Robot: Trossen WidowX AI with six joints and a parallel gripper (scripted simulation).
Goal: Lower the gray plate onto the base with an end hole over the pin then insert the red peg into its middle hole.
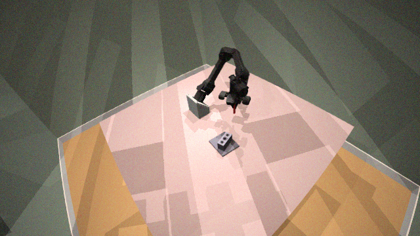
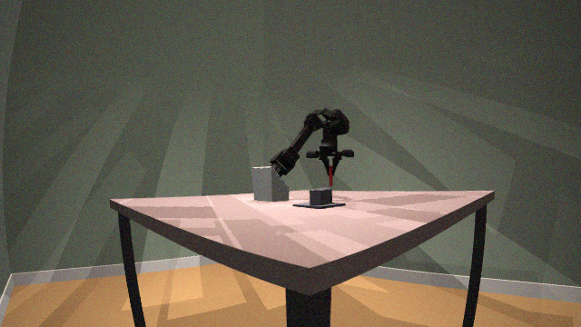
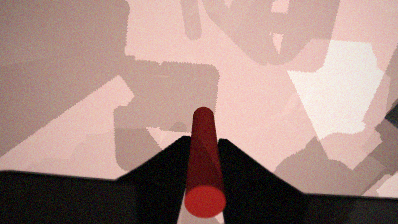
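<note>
The gray plate is 190 mm to the right of my gripper tip, 100 mm ahead of it and 50 mm below it. Also, from my gripper tip: dark base: 180 mm to the right, 90 mm below, 90 mm ahead; then red peg: right at my gripper tip.
</note>
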